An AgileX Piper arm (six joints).
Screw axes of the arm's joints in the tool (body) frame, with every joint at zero. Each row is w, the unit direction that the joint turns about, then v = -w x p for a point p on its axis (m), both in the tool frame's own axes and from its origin. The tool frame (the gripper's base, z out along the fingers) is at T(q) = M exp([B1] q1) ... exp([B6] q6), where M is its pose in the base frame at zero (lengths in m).
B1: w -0.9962 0 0.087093 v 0.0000 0.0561 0.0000
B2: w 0 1 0 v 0.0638 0.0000 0.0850
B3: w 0 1 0 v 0.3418 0.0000 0.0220
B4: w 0 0 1 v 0.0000 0.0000 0.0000
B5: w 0 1 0 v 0.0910 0.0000 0.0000
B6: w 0 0 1 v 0.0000 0.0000 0.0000
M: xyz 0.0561 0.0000 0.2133 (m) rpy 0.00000 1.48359 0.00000 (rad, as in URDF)
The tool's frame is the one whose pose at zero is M.
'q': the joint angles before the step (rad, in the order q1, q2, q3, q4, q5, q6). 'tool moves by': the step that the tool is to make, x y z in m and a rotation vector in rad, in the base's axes. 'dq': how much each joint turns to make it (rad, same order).
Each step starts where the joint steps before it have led.
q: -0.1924 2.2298 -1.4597 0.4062 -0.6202 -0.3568
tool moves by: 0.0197 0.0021 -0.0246 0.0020 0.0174 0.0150
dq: 0.0105 0.1034 -0.0985 -0.0003 0.0126 -0.0043
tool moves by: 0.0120 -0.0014 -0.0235 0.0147 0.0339 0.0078
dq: 0.0000 0.0803 -0.0720 0.0023 0.0299 -0.0010
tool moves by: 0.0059 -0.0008 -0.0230 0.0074 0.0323 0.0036
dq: -0.0001 0.0640 -0.0414 -0.0002 0.0111 -0.0013
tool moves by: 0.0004 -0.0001 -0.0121 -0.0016 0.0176 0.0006
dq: 0.0000 0.0267 -0.0064 -0.0020 -0.0041 -0.0023
